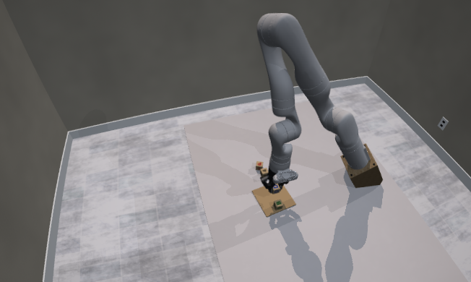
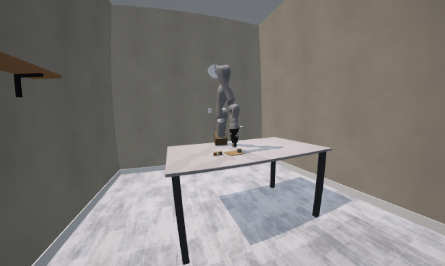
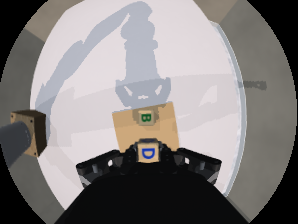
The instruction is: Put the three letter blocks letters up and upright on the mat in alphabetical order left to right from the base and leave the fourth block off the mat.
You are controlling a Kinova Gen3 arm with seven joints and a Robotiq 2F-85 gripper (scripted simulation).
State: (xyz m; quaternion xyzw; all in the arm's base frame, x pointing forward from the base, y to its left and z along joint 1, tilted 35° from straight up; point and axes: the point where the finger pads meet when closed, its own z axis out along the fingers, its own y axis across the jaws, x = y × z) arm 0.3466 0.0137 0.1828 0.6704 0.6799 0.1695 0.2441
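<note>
My hand is 70 mm above the tan mat. Round my hand: block: 130 mm to the right, 60 mm below.
</note>
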